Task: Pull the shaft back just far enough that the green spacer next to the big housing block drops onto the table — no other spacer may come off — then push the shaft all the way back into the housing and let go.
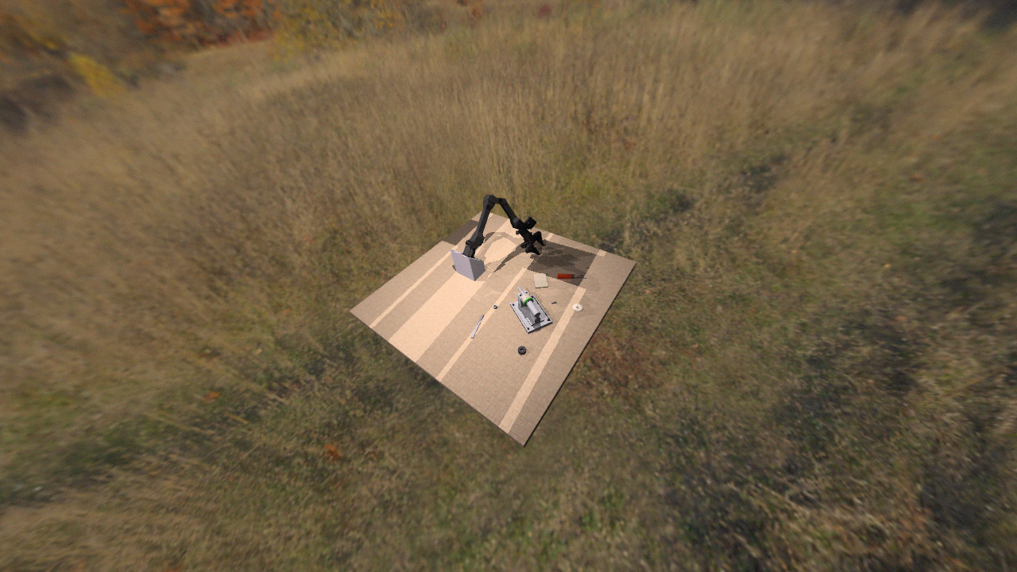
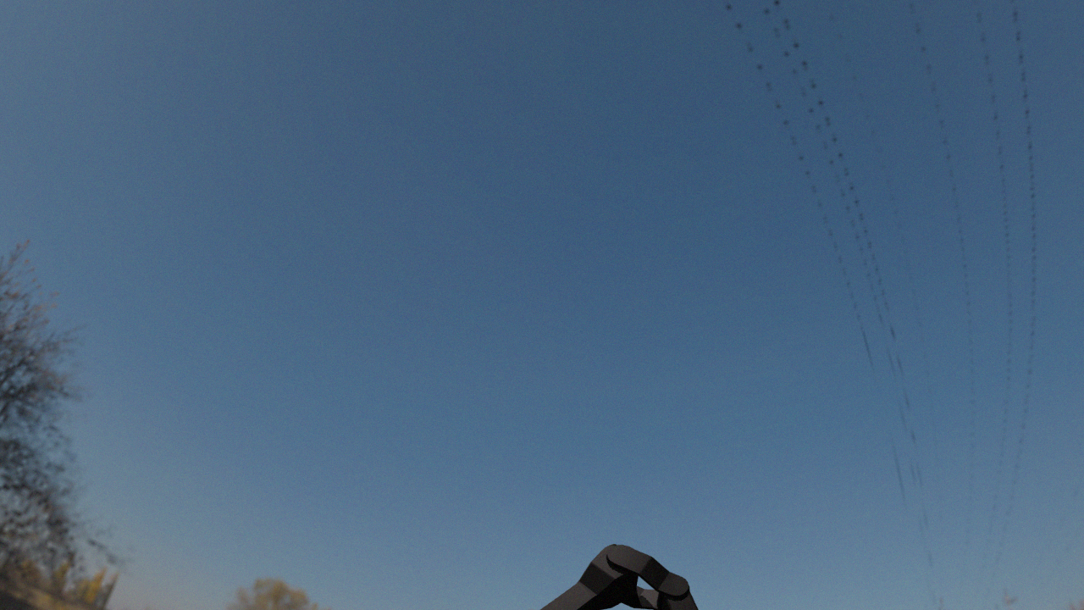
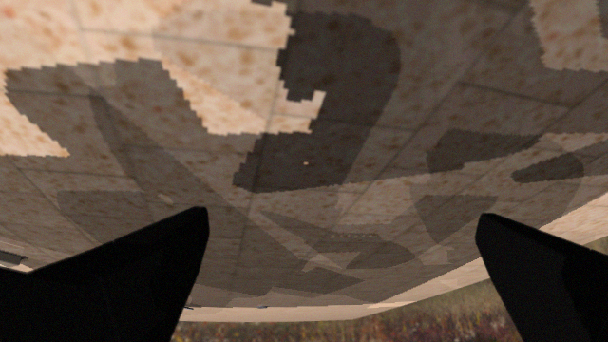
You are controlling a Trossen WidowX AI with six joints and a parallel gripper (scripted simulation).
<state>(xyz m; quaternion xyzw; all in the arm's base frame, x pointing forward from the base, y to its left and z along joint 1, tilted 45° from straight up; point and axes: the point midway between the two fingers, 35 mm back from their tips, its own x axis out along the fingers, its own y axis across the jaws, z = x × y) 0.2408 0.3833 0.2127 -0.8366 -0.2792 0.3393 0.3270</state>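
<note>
My gripper tip is 180 mm short of the shaft, 460 mm to the left of it and 60 mm below it. Round my gripper tip: black ring 340 mm ahead, 710 mm to the right, 10 mm below; then green spacer 220 mm ahead, 480 mm to the right, 60 mm above.
</note>
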